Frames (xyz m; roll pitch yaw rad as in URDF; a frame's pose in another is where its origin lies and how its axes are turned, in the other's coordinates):
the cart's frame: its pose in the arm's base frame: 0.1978 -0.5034 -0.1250 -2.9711 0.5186 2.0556
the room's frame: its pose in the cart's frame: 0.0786 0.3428 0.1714 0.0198 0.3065 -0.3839
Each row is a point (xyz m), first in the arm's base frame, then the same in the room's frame.
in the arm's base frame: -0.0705 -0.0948 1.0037
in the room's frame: 0.4350 -0.6592 -1.2836
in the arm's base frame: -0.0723 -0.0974 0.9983
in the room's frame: 0.4351 -0.6602 -1.2774
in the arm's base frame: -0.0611 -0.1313 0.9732
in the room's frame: 0.4068 -0.6656 -1.2446
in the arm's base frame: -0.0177 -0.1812 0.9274
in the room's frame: 0.3472 -0.6519 -1.1923
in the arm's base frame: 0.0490 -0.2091 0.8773
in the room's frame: 0.2871 -0.6066 -1.1469
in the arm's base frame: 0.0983 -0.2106 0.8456
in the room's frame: 0.2552 -0.5627 -1.1246
